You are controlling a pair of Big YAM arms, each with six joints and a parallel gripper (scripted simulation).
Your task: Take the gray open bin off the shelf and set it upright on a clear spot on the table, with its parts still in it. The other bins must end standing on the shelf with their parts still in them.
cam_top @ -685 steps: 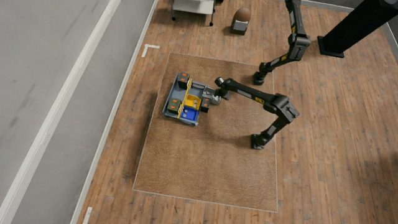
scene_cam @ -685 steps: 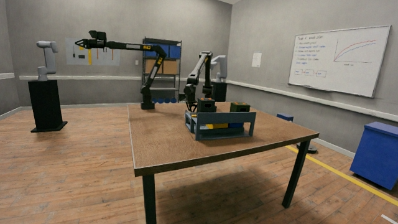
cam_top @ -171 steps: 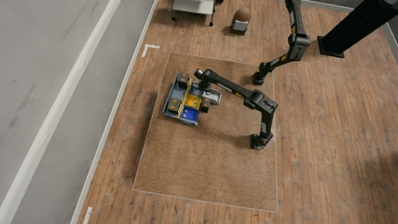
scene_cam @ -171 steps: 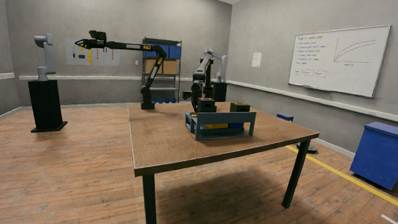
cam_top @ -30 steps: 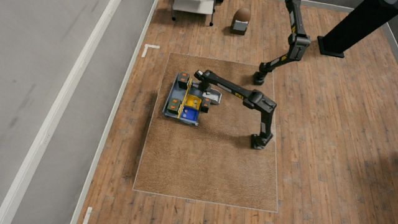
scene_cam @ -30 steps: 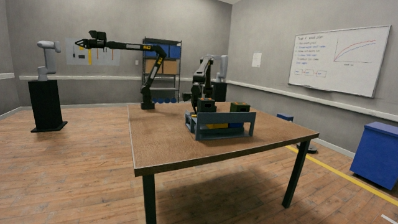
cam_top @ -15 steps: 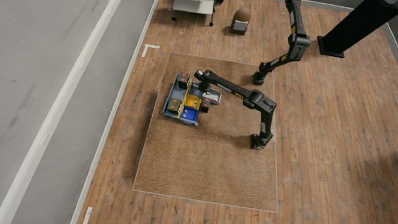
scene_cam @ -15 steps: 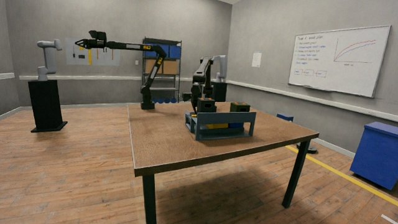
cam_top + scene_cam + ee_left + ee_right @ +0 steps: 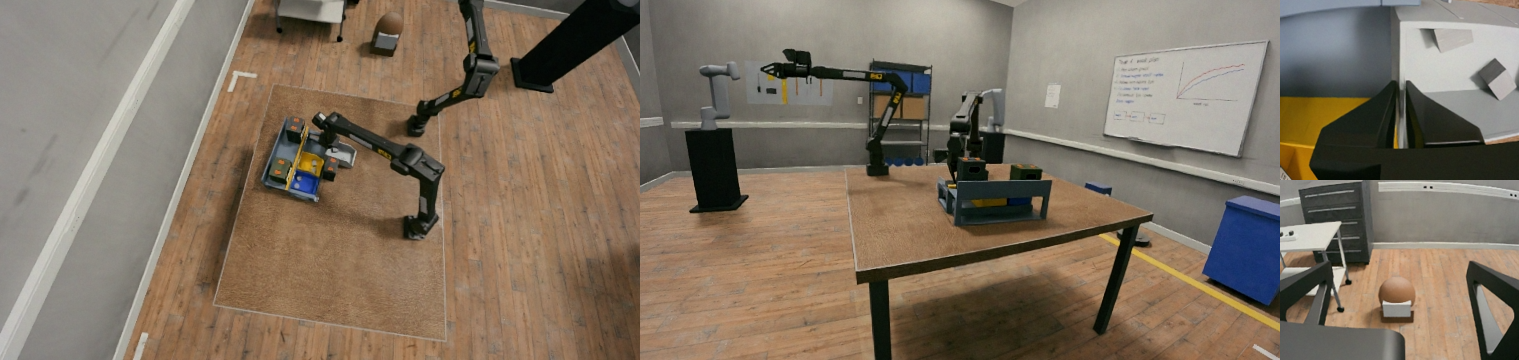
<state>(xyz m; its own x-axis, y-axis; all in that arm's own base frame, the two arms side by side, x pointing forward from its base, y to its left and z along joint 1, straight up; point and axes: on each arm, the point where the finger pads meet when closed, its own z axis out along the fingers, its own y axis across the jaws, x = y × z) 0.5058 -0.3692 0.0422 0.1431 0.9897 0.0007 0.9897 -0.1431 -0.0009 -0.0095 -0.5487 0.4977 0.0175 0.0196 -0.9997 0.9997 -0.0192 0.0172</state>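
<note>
My left gripper is now 8 cm past the gray open bin, 4 cm above it and 1 cm to the right of it. Also, from my left hand: blue-gray shelf 13 cm ahead, 10 cm to the left, 2 cm below; then yellow bin 10 cm to the left, 10 cm ahead, 4 cm below; then blue bin 21 cm to the left, 11 cm ahead, 4 cm below.
</note>
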